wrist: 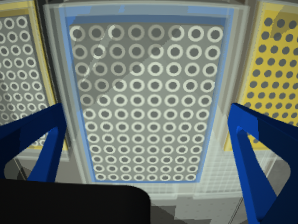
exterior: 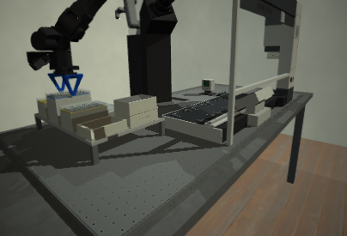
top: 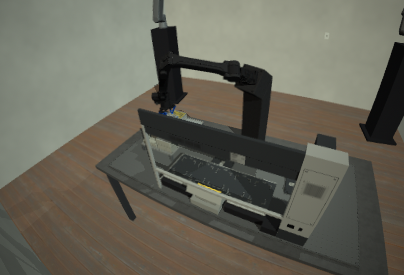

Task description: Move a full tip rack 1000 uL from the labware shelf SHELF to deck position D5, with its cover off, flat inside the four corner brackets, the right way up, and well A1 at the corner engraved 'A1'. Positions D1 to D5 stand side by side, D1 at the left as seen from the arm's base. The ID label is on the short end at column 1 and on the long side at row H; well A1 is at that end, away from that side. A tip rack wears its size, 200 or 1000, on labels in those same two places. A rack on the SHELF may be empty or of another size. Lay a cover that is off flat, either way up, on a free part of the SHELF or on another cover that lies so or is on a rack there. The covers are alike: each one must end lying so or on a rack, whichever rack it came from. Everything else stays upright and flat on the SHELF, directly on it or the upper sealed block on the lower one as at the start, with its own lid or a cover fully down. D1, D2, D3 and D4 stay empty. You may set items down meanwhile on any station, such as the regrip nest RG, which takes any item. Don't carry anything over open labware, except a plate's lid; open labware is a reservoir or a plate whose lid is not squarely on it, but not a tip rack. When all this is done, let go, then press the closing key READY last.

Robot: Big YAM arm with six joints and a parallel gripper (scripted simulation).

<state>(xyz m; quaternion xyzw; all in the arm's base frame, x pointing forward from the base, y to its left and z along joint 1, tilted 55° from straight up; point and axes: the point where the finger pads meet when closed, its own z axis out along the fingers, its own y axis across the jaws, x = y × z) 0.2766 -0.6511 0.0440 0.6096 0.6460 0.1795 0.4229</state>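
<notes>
Now: the tip rack 10 mm to the left of my hand and 40 mm below it. The rest, counted from my hand: shelf label: 90 mm ahead, 220 mm to the left, 160 mm below; labware shelf: 60 mm ahead, 60 mm to the left, 110 mm below; pale block: 240 mm ahead, 100 mm to the left, 40 mm below.
</notes>
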